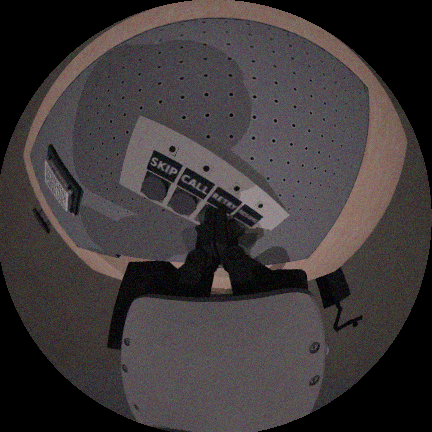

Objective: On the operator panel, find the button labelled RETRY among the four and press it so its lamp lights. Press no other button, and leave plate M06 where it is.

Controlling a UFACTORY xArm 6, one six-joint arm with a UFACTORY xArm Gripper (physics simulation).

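Places are measured from the arm's base along level axes (x right, y back, z down), in millimetres.
Pixels of known places: gripper, between the fingertips: (pixel 217 219).
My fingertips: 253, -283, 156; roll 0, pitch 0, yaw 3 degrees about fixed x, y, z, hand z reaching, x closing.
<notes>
Ahead of a thing's pixels: the offset from my fingertips to its top centre, as dx, dy, dz. "*": to the spot under its first point. Level surfaces: height alone.
The pale operator panel @[* -51, -77, +8] (pixel 134 155) lies slanted on the grey perforated board. Its labels run SKIP @[-30, -58, +8] (pixel 163 163), CALL @[-11, -35, +8] (pixel 195 183), RETRY @[+9, -13, +8] (pixel 224 200) and a fourth one @[* +30, +10, +8] (pixel 249 215) too blurred to read surely. The round SKIP button @[* -45, -44, +5] (pixel 154 187) and CALL button @[* -26, -23, +5] (pixel 182 201) show below their labels. My gripper (pixel 217 219) is shut and empty, its tips over the RETRY button's place just below that label. They hide most of that button; contact cannot be told. The small lamp above RETRY @[+21, -23, +7] (pixel 236 188) looks dark. A pale gridded plate @[-338, -147, +35] (pixel 57 185) stands at the left; no M06 marking is readable.
The perforated board @[dz +61] (pixel 310 125) has a light wooden rim (pixel 387 140) around it. A dark frame @[* -295, -79, +50] (pixel 75 200) adjoins the gridded plate. A black box (pixel 334 287) with a bent rod is beyond the rim at lower right. A small dark bar (pixel 41 220) is beyond the left rim.
</notes>
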